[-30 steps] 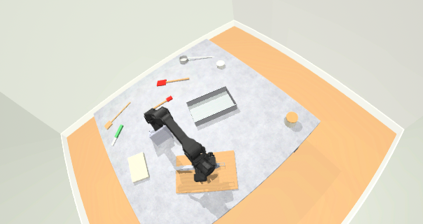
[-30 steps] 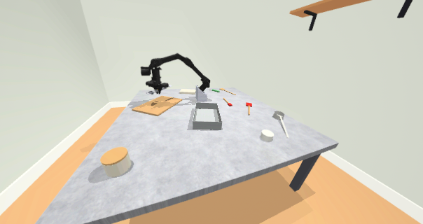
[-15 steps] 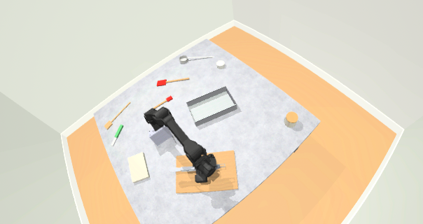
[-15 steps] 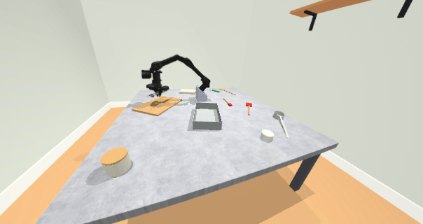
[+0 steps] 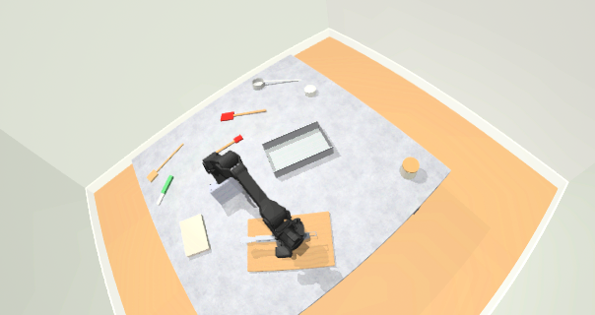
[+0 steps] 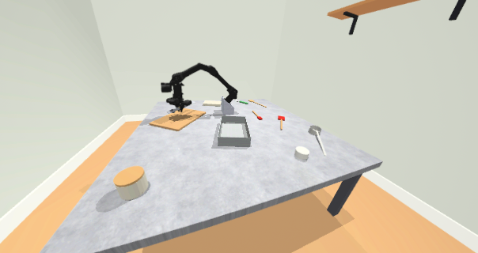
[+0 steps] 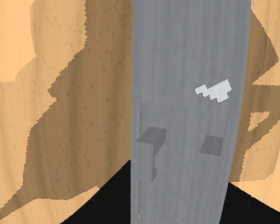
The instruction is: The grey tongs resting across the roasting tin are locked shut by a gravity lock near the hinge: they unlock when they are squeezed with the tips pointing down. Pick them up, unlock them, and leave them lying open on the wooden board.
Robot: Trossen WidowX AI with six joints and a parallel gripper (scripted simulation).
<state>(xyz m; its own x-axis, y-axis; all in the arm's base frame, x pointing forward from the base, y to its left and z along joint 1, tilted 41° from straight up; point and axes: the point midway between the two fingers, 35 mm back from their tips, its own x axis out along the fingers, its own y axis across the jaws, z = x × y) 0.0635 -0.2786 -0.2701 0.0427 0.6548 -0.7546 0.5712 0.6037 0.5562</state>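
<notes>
The wooden board is 40 mm below my gripper tip. Also, from my gripper tip: grey roasting tin 340 mm to the left, 310 mm ahead, 20 mm below; then yellow lock slider 40 mm above; then cream block 340 mm behind, 300 mm to the left, 40 mm below.
</notes>
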